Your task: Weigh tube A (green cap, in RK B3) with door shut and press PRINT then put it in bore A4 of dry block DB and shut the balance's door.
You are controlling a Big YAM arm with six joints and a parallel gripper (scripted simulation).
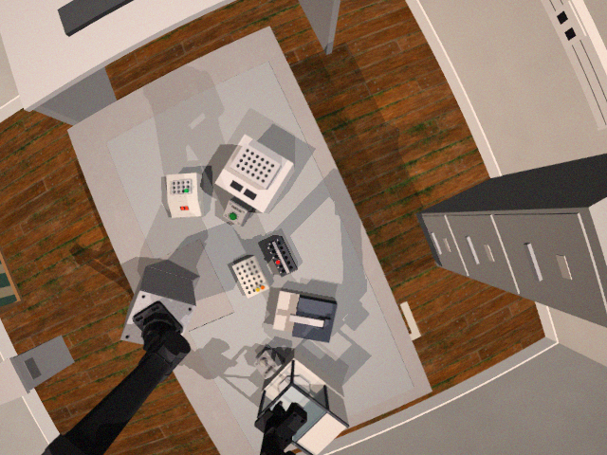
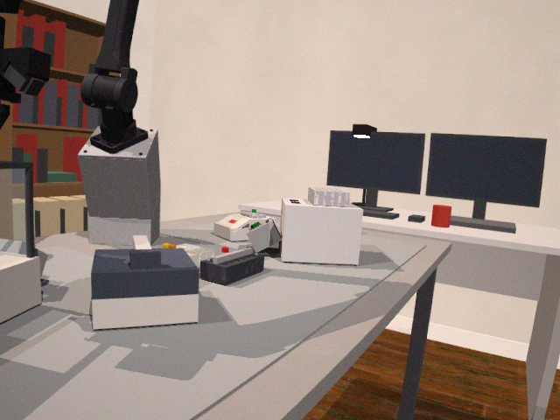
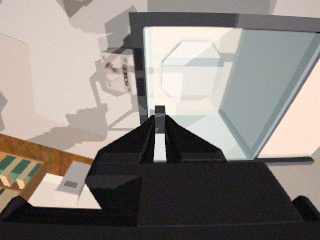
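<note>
Right now the tinted glass pane is 10 mm ahead of my hand, 30 mm to the right of it and 10 mm below it. From my hand the other things lie so: spectrophotometer: 190 mm ahead, 150 mm to the left, 160 mm below; white print key: 30 mm behind, 90 mm to the left, 150 mm below; pale pan: 20 mm ahead, 60 mm to the right, 140 mm below.
</note>
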